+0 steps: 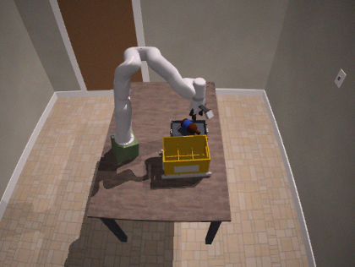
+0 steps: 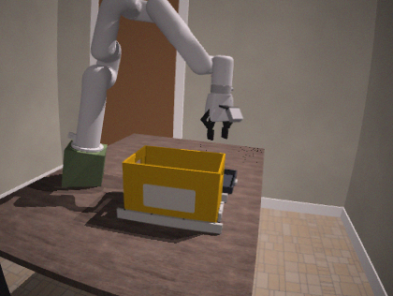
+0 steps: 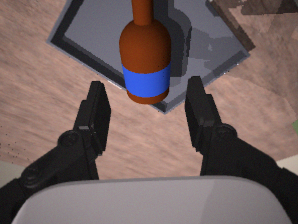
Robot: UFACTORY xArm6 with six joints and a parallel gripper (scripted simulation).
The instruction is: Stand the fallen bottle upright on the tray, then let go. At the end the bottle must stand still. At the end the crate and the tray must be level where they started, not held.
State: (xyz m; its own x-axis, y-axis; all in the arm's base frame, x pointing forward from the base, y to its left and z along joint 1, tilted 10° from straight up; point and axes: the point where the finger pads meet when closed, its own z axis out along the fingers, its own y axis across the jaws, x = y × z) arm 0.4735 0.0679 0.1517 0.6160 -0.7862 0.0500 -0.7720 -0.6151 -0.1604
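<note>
Now: the bottle 30 mm behind my hand, 40 mm to the left of it and 160 mm below it. Round my hand: yellow crate: 110 mm behind, 230 mm to the right, 120 mm below; then tray: 40 mm behind, 40 mm to the left, 190 mm below.
</note>
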